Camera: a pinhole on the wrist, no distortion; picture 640 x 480 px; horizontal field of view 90.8 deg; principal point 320.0 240.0 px. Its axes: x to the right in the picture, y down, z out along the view. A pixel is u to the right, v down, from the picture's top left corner.
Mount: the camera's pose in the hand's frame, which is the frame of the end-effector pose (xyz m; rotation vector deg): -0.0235 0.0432 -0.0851 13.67 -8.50 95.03
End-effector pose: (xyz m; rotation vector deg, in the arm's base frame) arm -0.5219 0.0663 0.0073 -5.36 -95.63 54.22
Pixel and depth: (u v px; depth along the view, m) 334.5 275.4 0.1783
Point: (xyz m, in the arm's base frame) -0.5906 0.0062 -0.0235
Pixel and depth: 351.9 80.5 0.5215
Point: -0.9697 -0.0187 0.2127
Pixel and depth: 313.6 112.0 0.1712
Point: -0.6092 0.0597 0.0471
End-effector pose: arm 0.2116 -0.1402 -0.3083 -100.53 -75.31 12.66
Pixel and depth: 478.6 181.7 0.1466
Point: 0.2252 -0.0963 -0.4090
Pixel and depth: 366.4 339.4 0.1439
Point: 0.1656 -0.1580 -0.3834
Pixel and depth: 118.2 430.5 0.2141
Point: -0.0018 -0.1893 -0.2942
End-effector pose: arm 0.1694 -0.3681 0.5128 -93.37 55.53 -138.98
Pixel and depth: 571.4 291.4 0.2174
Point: 0.2958 -0.5478 0.4234
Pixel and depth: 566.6 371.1 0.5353
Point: 0.6577 -0.7641 0.2880
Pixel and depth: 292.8 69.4 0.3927
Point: 0.3285 -0.5307 0.7889
